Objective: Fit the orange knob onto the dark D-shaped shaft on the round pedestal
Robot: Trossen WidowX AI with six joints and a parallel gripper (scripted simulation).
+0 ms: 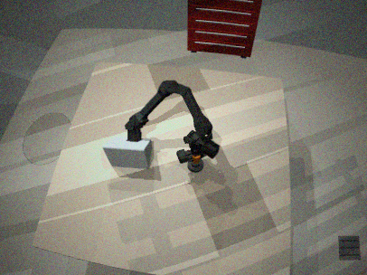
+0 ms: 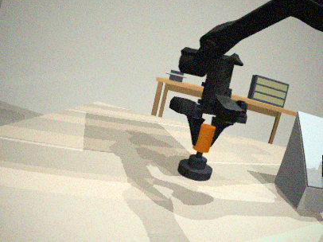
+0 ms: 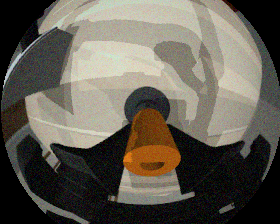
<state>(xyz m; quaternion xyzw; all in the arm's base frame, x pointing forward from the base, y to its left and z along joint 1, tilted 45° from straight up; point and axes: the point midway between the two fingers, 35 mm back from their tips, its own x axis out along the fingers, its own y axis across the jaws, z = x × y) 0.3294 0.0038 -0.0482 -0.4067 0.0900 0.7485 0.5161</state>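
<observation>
The dark round pedestal is 4 cm below my gripper tip. From my gripper tip the other things lie so: orange knob (2 cm above).
</observation>
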